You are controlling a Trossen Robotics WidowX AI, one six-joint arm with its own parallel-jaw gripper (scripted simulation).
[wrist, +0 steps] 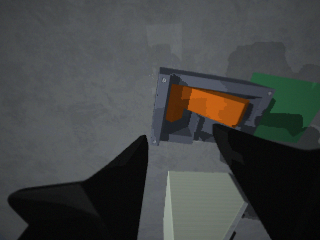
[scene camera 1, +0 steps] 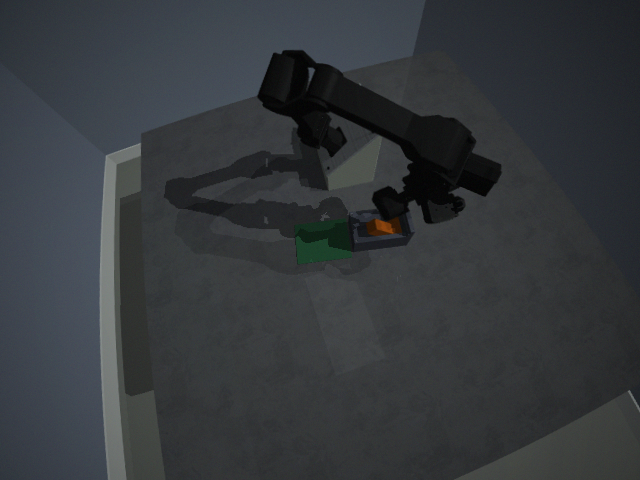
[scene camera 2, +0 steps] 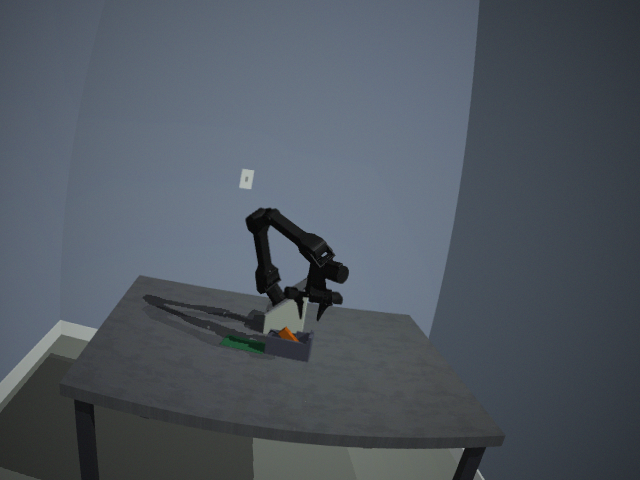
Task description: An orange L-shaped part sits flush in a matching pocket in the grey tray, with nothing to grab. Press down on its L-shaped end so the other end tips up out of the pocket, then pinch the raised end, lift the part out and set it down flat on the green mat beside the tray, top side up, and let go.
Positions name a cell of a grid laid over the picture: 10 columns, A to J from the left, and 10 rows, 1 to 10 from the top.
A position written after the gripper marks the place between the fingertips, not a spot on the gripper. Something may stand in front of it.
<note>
The gripper (scene camera 1: G5) is open and holds nothing. Also in view: an orange L-shaped part (wrist: H5) and a green mat (scene camera 1: F6).
The gripper also shows in the wrist view (wrist: F6) and in scene camera 2 (scene camera 2: E7).
</note>
